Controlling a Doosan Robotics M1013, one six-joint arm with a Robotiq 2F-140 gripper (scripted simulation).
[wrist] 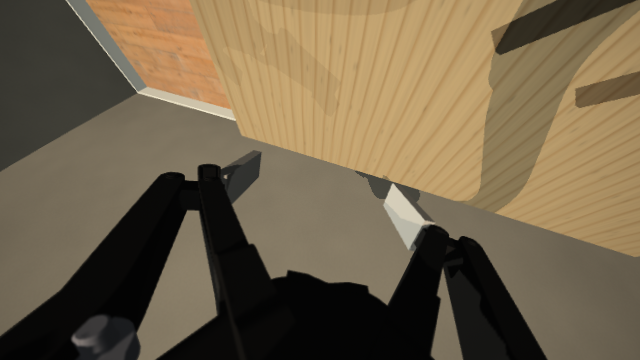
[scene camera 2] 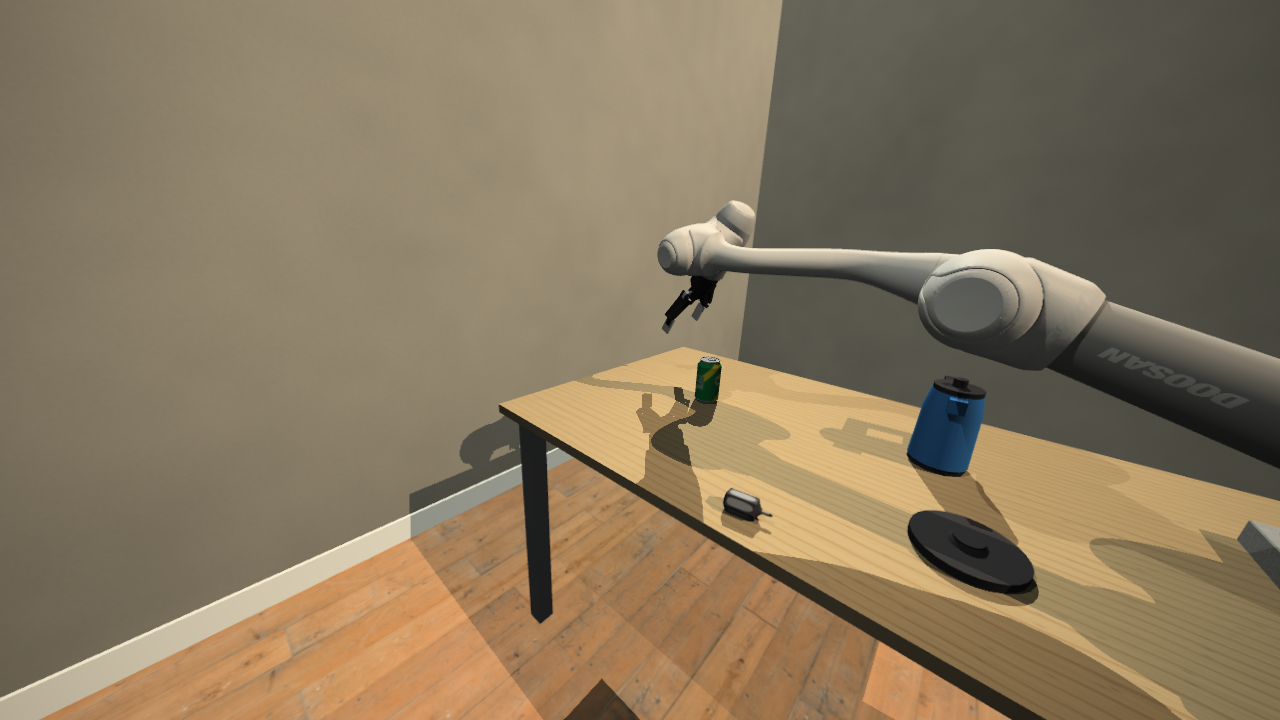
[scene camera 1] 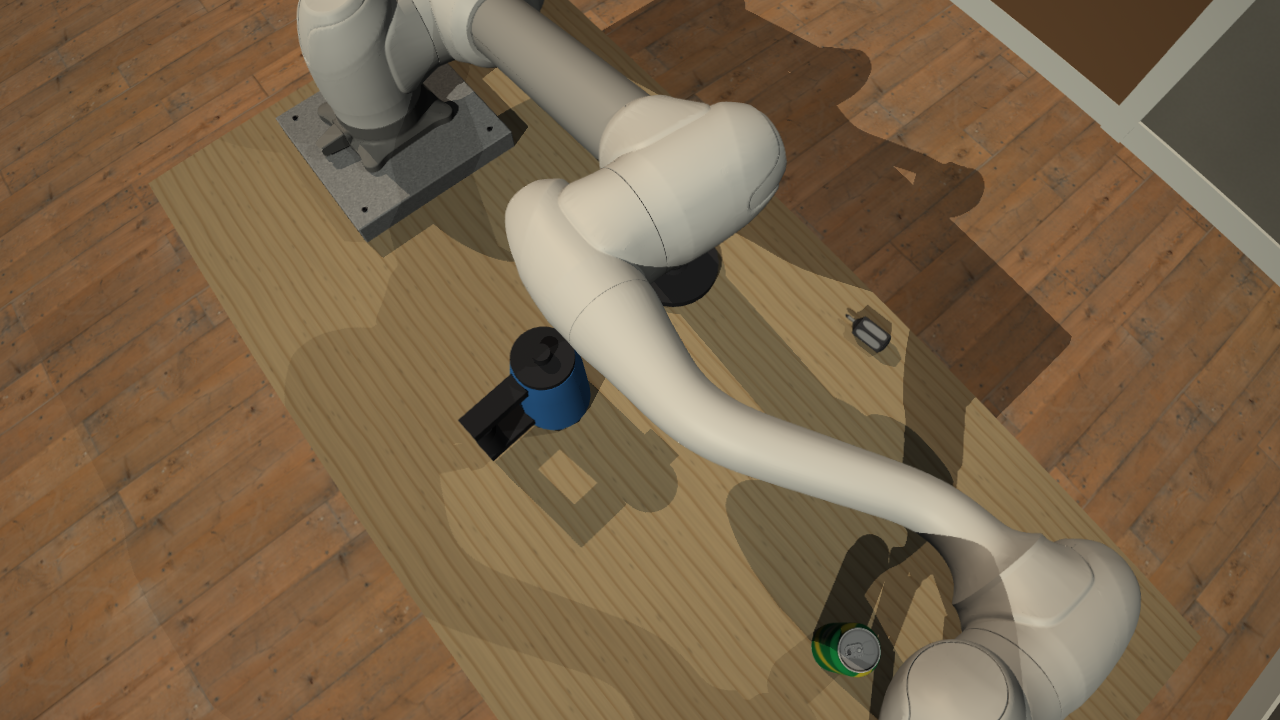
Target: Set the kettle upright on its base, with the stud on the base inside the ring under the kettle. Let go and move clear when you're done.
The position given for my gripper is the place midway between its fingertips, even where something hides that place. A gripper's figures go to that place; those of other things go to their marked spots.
Scene:
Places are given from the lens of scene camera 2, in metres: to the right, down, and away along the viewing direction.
my gripper (scene camera 2: 680, 324): 0.13, -0.12, 1.28
round black base (scene camera 2: 956, 544): 0.48, 0.28, 0.57
blue kettle (scene camera 2: 941, 443): 0.61, 0.17, 0.77
green soda can (scene camera 2: 709, 368): 0.19, 0.02, 1.03
The marked spots on the round black base and the green soda can are 0.60 m apart.

